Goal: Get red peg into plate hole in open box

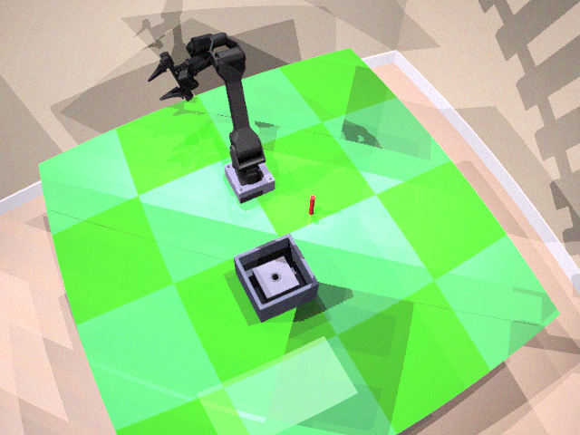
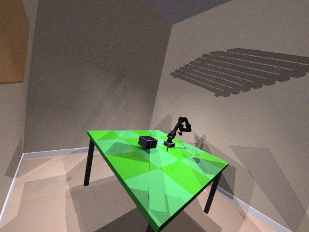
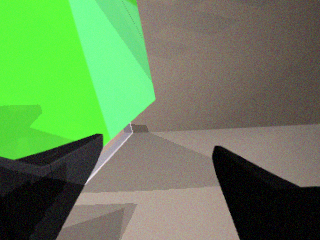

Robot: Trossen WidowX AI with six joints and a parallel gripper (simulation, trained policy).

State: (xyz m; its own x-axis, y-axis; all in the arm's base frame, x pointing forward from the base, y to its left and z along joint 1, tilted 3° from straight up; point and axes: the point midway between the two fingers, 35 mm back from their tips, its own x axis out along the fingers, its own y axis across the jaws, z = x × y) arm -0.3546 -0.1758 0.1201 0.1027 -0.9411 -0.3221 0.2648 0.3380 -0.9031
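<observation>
Now: gripper tip 51 cm short of the red peg, 34 cm to the right of it and 13 cm above it. Round my gripper tip: light grey plate 68 cm ahead, 16 cm to the left, 13 cm below; box 68 cm ahead, 16 cm to the left, 15 cm below.
</observation>
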